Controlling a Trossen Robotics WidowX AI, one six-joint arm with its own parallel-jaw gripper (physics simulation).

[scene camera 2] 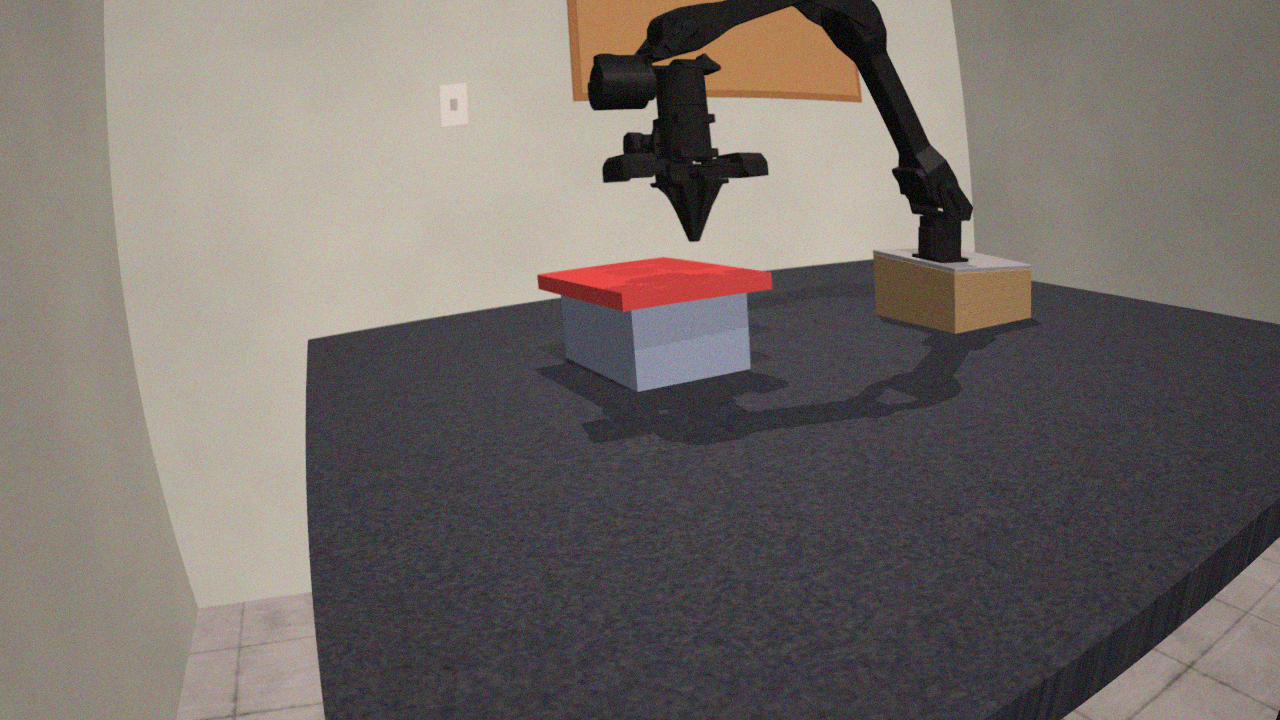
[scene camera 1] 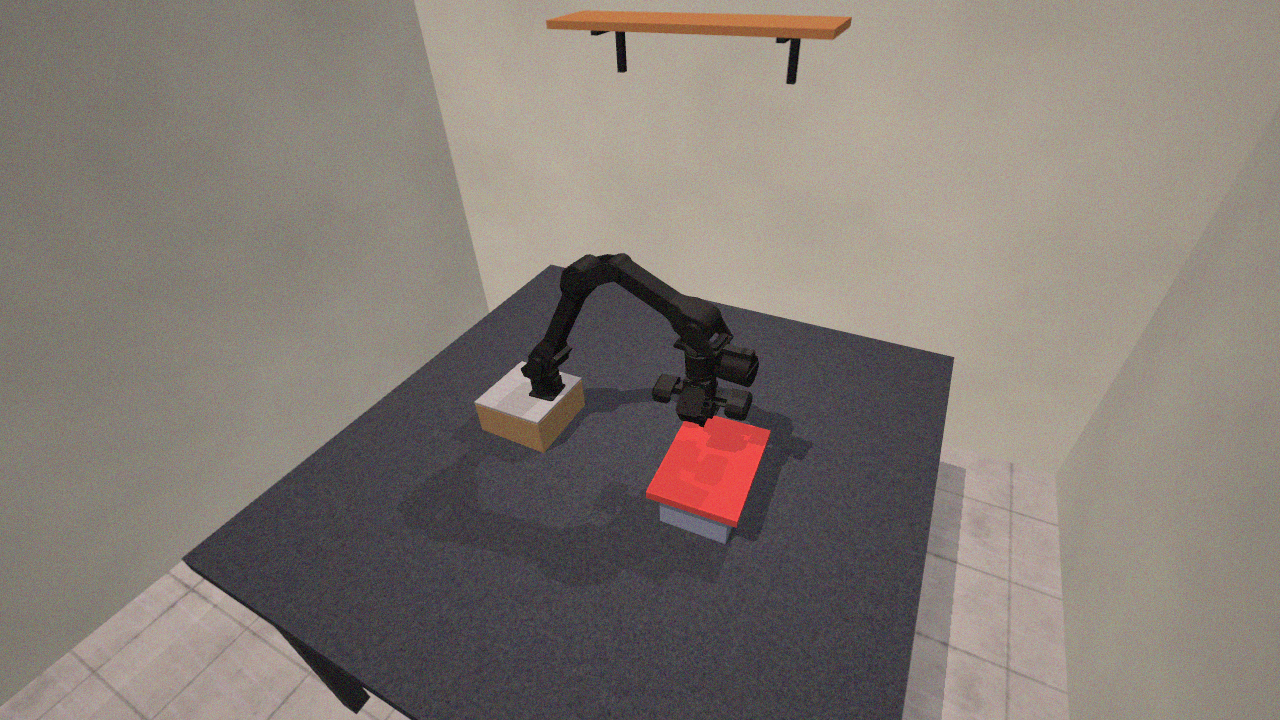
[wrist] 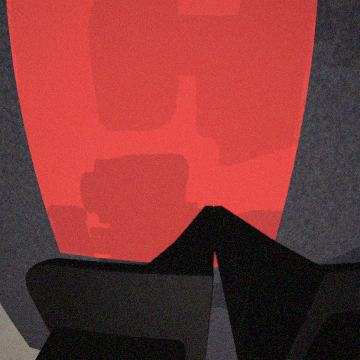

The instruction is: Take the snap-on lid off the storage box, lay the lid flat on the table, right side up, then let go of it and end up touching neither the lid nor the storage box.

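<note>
The red lid (scene camera 1: 707,474) (scene camera 2: 653,284) (wrist: 140,142) lies level on top of the grey-blue storage box (scene camera 1: 693,522) (scene camera 2: 689,344) and overhangs its walls. The box stands upright on the table. My gripper (scene camera 1: 700,421) (scene camera 2: 694,239) (wrist: 212,213) points down with its fingertips together, shut and empty. In the scene camera 2 view a gap shows between the fingertips and the lid's top. In the wrist view the tips show over the lid's near end, and the box walls cannot be made out under the lid.
The arm's base stands on a wooden block (scene camera 1: 559,422) (scene camera 2: 993,300) with a light top, on the same dark table (scene camera 1: 572,644) (scene camera 2: 626,555). An orange shelf (scene camera 1: 698,25) is on the wall, well above the table. Arm shadows fall on the lid and table.
</note>
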